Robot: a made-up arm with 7 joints. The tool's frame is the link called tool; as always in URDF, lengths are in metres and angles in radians. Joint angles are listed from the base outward.
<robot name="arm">
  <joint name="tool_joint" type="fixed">
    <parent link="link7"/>
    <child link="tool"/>
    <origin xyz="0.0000 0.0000 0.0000" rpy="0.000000 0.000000 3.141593"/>
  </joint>
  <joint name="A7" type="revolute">
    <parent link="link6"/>
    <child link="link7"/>
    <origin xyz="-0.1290 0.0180 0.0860" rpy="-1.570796 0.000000 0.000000"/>
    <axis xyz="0 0 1"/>
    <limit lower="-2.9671" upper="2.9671"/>
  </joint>
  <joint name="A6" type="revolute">
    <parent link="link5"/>
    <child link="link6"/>
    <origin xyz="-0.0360 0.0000 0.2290" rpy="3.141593 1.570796 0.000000"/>
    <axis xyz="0 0 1"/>
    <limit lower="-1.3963" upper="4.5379"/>
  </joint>
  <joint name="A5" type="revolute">
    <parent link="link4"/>
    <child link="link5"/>
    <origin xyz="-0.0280 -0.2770 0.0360" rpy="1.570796 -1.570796 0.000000"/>
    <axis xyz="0 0 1"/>
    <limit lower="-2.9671" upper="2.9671"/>
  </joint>
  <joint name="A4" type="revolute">
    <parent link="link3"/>
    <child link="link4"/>
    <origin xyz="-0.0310 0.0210 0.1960" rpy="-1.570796 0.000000 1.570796"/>
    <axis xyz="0 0 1"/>
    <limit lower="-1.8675" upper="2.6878"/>
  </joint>
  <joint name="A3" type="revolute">
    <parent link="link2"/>
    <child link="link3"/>
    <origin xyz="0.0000 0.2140 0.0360" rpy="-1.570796 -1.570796 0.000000"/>
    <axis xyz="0 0 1"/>
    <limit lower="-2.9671" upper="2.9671"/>
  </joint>
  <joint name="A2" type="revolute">
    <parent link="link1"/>
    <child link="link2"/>
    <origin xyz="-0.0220 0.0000 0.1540" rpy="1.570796 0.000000 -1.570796"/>
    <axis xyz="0 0 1"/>
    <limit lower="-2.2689" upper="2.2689"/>
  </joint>
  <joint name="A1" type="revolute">
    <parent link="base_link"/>
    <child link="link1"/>
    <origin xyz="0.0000 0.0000 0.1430" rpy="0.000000 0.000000 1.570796"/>
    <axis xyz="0 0 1"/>
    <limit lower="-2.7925" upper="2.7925"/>
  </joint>
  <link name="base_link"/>
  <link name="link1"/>
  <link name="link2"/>
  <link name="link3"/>
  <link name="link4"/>
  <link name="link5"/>
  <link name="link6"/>
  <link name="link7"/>
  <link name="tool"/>
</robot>
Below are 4 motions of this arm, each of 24 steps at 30 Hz.
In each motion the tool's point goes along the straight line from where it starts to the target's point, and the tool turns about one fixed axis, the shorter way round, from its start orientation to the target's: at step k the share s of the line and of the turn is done. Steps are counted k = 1, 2, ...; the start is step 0. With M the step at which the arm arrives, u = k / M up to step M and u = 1 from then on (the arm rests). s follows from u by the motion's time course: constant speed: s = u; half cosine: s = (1 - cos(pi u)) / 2; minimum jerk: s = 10 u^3 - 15 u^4 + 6 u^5.
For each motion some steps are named. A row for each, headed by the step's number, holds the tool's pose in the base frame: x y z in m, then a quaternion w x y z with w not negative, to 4 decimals.
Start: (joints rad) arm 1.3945 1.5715 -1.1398 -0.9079 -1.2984 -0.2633 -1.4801
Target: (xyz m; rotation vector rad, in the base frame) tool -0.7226 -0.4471 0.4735 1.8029 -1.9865 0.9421
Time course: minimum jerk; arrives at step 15
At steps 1, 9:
1: -0.5535 -0.6031 0.0529 0.1290 -0.7719 0.5007 -0.3700
9: -0.6688 -0.4967 0.3396 0.0606 0.6836 -0.6396 0.3464

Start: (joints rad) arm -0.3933 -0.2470 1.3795 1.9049 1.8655 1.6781 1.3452
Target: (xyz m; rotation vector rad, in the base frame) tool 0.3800 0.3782 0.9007 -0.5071 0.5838 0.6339
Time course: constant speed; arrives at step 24
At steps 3, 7, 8, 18, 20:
3: 0.2886 0.3174 0.4536 0.5084 -0.2849 0.7438 0.3273
7: 0.3060 0.3290 0.5387 0.5978 -0.2847 0.6717 0.3321
8: 0.3104 0.3319 0.5600 0.6190 -0.2841 0.6523 0.3327
18: 0.3539 0.3608 0.7729 0.7999 -0.2651 0.4310 0.3227
20: 0.3626 0.3666 0.8155 0.8286 -0.2586 0.3818 0.3175

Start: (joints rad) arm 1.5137 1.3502 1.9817 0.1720 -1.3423 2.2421 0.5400
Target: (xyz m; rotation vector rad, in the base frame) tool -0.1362 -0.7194 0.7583 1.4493 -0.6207 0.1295
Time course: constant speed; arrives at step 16
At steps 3, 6, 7, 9, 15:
3: 0.0837 -0.8533 0.4539 0.6032 0.7882 0.1215 -0.0120
6: 0.0330 -0.8224 0.5241 0.6378 0.7697 0.0283 0.0045
7: 0.0160 -0.8121 0.5475 0.6478 0.7617 -0.0029 0.0100
9: -0.0178 -0.7915 0.5944 0.6657 0.7431 -0.0652 0.0210
15: -0.1193 -0.7297 0.7349 0.7002 0.6669 -0.2491 0.0530

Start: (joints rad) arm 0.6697 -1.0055 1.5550 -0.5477 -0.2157 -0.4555 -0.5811
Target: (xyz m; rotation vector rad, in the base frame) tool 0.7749 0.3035 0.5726 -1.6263 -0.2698 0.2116
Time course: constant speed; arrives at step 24
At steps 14, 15, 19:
14: 0.8120 0.2797 0.6460 0.6800 -0.6689 -0.2994 -0.0234
15: 0.8083 0.2821 0.6386 0.6809 -0.6758 -0.2820 -0.0116
19: 0.7934 0.2916 0.6093 0.6812 -0.7001 -0.2110 0.0356

